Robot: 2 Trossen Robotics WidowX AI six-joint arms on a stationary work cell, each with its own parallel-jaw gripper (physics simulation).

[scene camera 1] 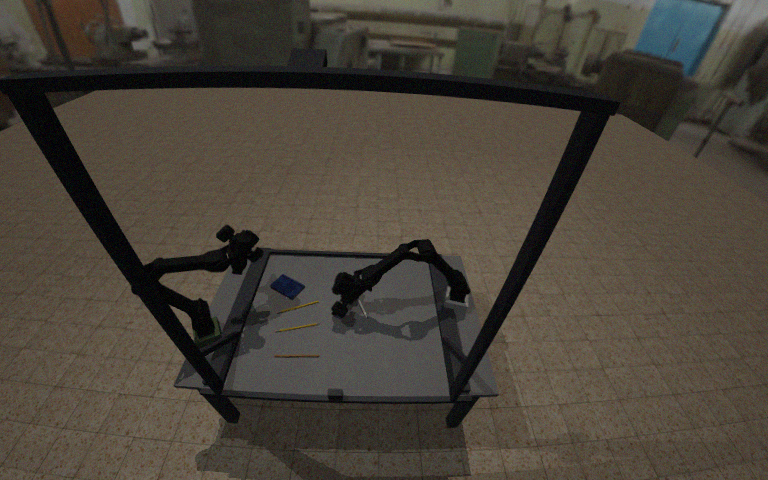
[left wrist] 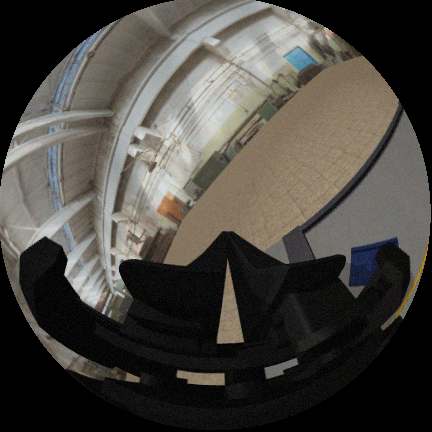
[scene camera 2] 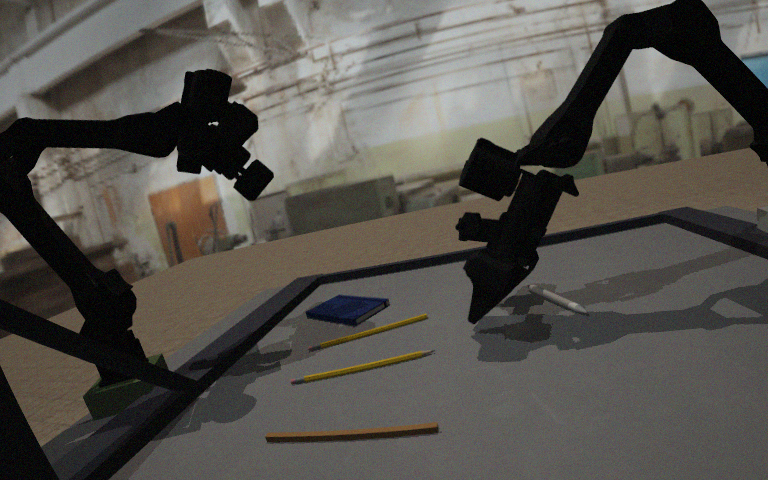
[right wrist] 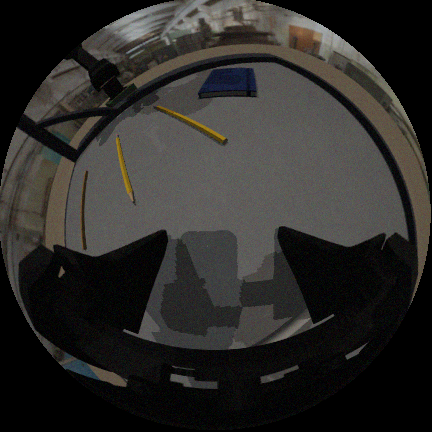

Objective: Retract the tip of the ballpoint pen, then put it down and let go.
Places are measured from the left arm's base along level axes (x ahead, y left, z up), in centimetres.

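Pixels of known places: left gripper, between the fingertips: [left wrist: 226,236] [scene camera 2: 238,160]; right gripper, between the fingertips: [scene camera 2: 481,313] [right wrist: 223,234]; left arm's base, origin of its link: [scene camera 1: 205,329] [right wrist: 117,93]; right arm's base, origin of its link: [scene camera 1: 457,296].
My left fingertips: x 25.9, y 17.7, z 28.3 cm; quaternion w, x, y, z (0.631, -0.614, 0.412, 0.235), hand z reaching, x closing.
Note:
Ahead of a thing's pixels: the offset from my left fingertips to its top centre.
The white ballpoint pen @(dz -31.0, dx +37.9, dy -34.8 cm) [scene camera 1: 362,307] [scene camera 2: 557,299] lies on the grey table, its tapered end toward the lower right in scene camera 2. In the right wrist view a strip of the pen [right wrist: 286,332] shows low between the fingers, partly hidden by the gripper body. Whether its point sticks out is too small to tell. My right gripper [scene camera 2: 475,315] [right wrist: 223,234] is open and empty, above the table; in scene camera 2 its fingertips are left of the pen. My left gripper [left wrist: 226,236] is shut and empty, raised near the table's far left corner in scene camera 1.
A blue notebook @(dz -31.1, dx +12.1, dy -8.1 cm) [scene camera 1: 287,286] [scene camera 2: 347,309] [right wrist: 228,82] lies at the upper left. Two yellow pencils @(dz -31.6, dx +12.4, dy -21.7 cm) [scene camera 1: 298,307] @(dz -31.4, dx +8.7, dy -31.7 cm) [scene camera 2: 363,366] and a thin orange-brown stick @(dz -31.6, dx +3.6, dy -43.9 cm) [scene camera 1: 296,356] [scene camera 2: 352,433] lie left of the pen. The dark frame [scene camera 1: 536,226] stands around the table.

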